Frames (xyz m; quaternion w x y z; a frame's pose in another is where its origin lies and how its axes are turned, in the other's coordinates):
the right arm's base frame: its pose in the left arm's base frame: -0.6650 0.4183 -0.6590 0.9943 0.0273 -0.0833 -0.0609
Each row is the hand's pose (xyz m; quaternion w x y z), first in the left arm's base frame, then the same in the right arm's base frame.
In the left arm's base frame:
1: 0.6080 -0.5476 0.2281 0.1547 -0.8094 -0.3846 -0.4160
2: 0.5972 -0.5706 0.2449 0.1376 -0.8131 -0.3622 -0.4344
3: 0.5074 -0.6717 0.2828 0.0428 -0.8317 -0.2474 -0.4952
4: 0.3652 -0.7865 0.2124 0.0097 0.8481 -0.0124 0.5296
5: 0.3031 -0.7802 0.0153 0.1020 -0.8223 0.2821 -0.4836
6: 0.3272 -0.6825 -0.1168 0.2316 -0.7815 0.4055 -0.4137
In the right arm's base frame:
1: 1.5113 -0.7518 0.7010 0.1891 -0.8202 -0.4302 -0.3263
2: 1.5063 -0.7747 0.7204 0.1712 -0.8264 -0.4101 -0.3459
3: 1.4373 -0.8830 0.7773 0.0706 -0.8543 -0.3066 -0.4137
4: 1.3011 -1.0178 0.7371 0.0016 0.8879 0.0546 0.4569
5: 1.2075 -1.0315 0.5533 0.0849 -0.8778 0.2257 -0.4138
6: 1.1974 -0.9404 0.4148 0.2004 -0.8425 0.3636 -0.3432

